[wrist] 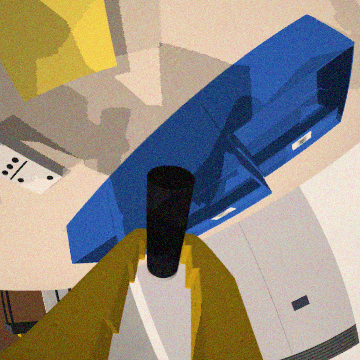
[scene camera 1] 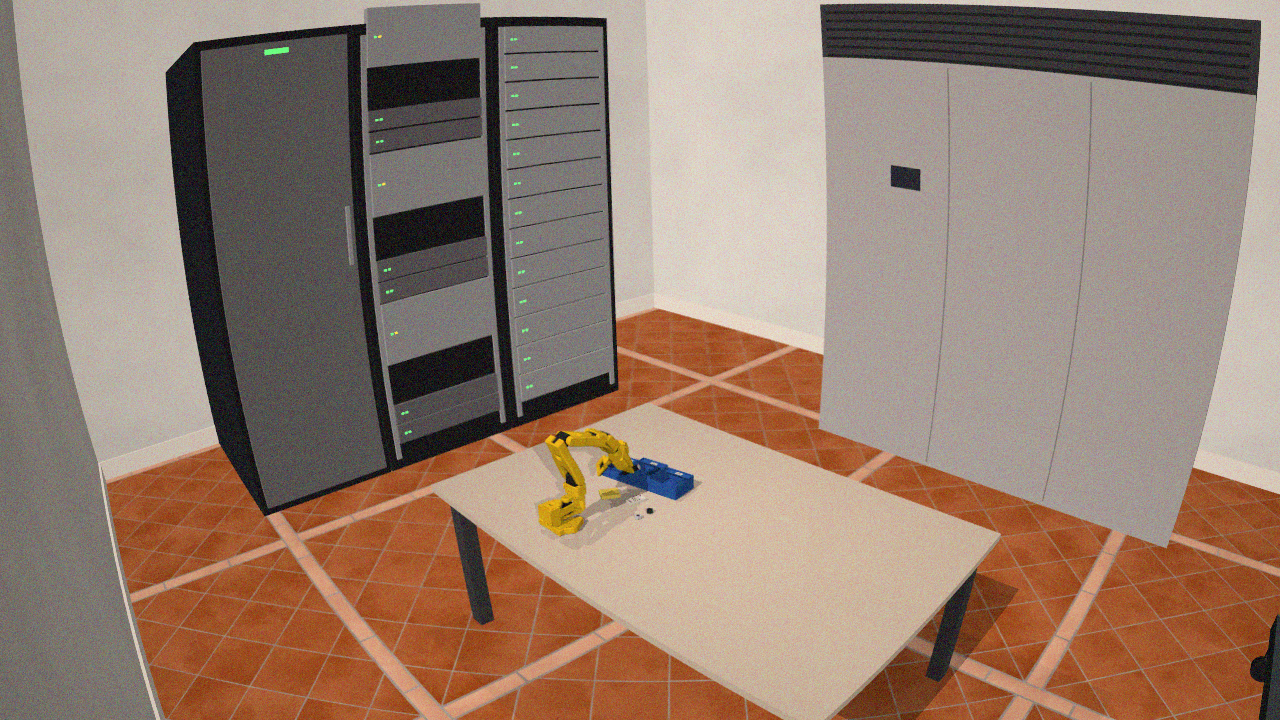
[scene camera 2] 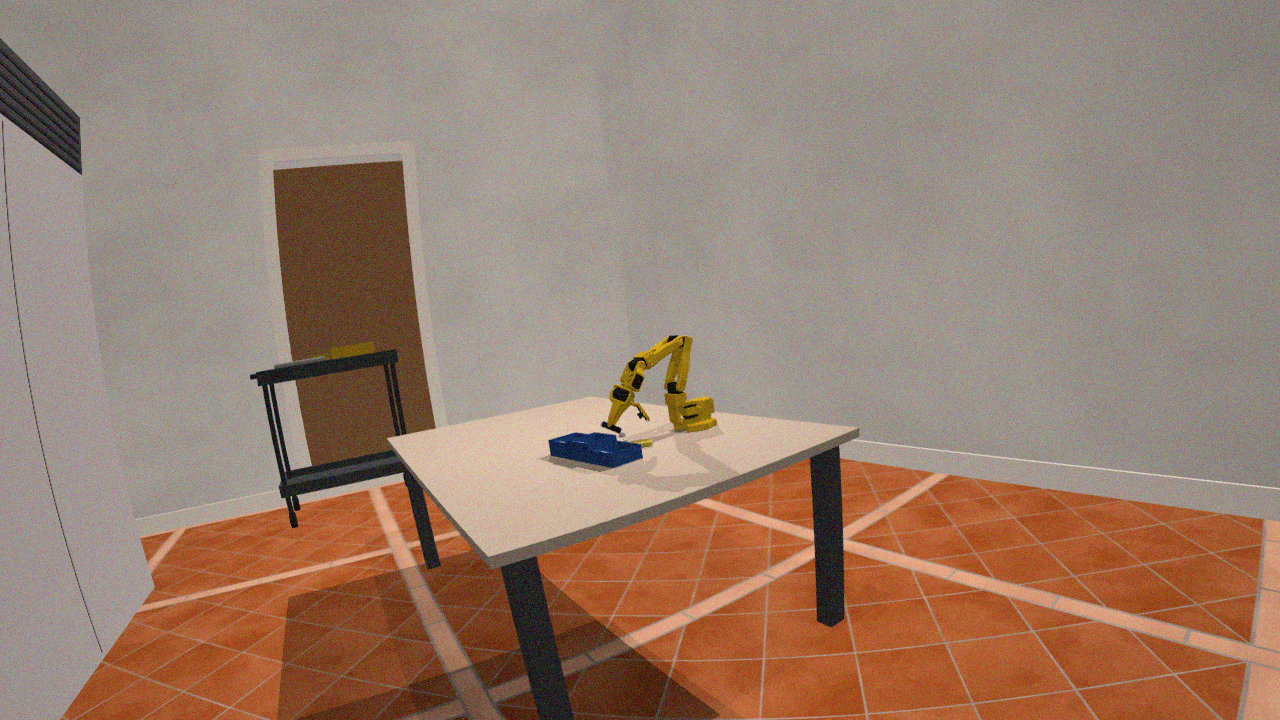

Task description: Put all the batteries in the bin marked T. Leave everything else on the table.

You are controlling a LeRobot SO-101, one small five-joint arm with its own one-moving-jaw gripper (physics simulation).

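Seen in the pictures: hand, tool point: [wrist: 146, 240] [scene camera 1: 632, 470] [scene camera 2: 610, 426]; arm's base, link origin: [scene camera 1: 568, 521] [scene camera 2: 689, 428].
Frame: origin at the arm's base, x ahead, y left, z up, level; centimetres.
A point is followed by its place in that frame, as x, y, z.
A black cylindrical battery [wrist: 169, 220] @(22.3, 2.6, 5.9) [scene camera 2: 611, 427] @(23.8, 2.3, 6.0) is held between the jaws of my gripper [wrist: 163, 252] @(23.3, 0.9, 5.9) [scene camera 2: 613, 424] [scene camera 1: 631, 469]. Both jaws press on its sides near its lower end in the wrist view, and the rest sticks out past the tips. The gripper is above the table beside and over the row of joined blue bins [wrist: 165, 135] @(24.8, 2.8, 0.9) [scene camera 2: 595, 450] @(31.1, 7.2, 2.8) [scene camera 1: 675, 486] @(31.8, -6.6, 0.6). The bins have small white labels [wrist: 301, 141] @(31.2, 10.7, 2.8), whose letters I cannot read. The inside of the bins is partly hidden by walls and shadow.
A yellow block [wrist: 55, 45] [scene camera 1: 609, 493] @(16.4, 2.7, 1.0) [scene camera 2: 642, 443] @(17.5, 4.9, 0.9) lies on the table [scene camera 1: 787, 573] @(19.6, -55.2, 0.0) [scene camera 2: 501, 483] @(53.1, 4.3, 0.0) near the bins. A white domino [wrist: 29, 172] @(20.4, -3.9, 0.7) lies beside it. A small dark piece [scene camera 1: 649, 511] @(17.6, -11.4, 0.7) and a small white piece [scene camera 1: 638, 515] @(14.1, -11.0, 0.8) lie in front of the bins.
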